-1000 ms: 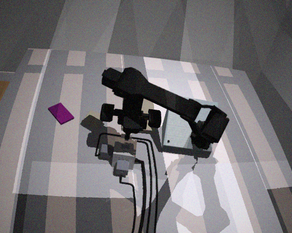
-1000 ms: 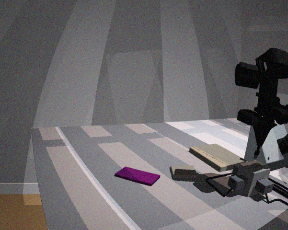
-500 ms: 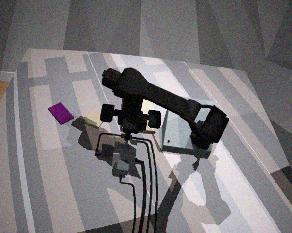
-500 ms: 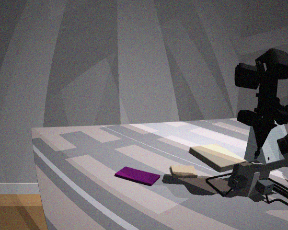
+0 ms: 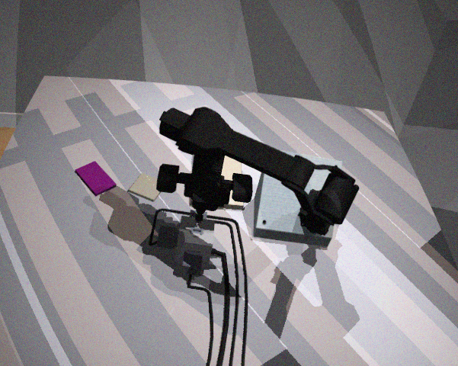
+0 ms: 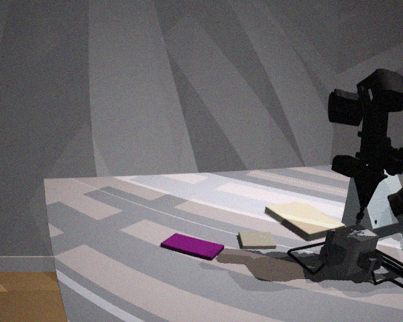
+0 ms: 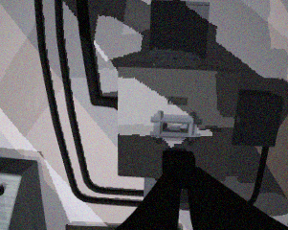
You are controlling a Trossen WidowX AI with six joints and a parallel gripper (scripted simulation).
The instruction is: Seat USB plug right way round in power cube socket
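Now: gripper tip 2 cm above the dark USB plug. The rest, counted from my gripper tip: tan tile: 13 cm ahead, 19 cm to the right, 13 cm below; then purple card: 27 cm ahead, 20 cm to the right, 13 cm below; then tan board: 5 cm behind, 25 cm to the right, 12 cm below.
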